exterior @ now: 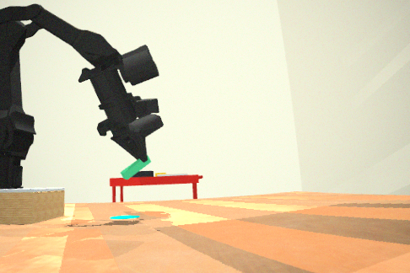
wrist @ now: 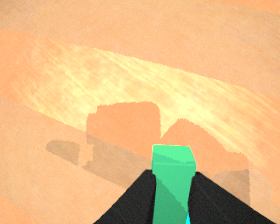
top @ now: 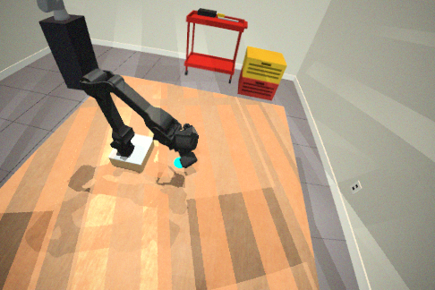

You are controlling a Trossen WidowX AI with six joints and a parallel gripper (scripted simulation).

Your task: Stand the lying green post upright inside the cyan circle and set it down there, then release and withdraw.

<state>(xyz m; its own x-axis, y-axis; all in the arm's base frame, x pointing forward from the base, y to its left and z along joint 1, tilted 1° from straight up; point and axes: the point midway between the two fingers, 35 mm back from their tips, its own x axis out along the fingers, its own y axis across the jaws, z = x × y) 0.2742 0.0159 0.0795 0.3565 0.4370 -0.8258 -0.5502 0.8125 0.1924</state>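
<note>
Now: gripper tip 110 mm above the cyan circle, 40 mm past it and 10 mm to the left of it. From my gripper tip the other things lie so: green post (20 mm behind, 10 mm to the right, 10 mm below).
</note>
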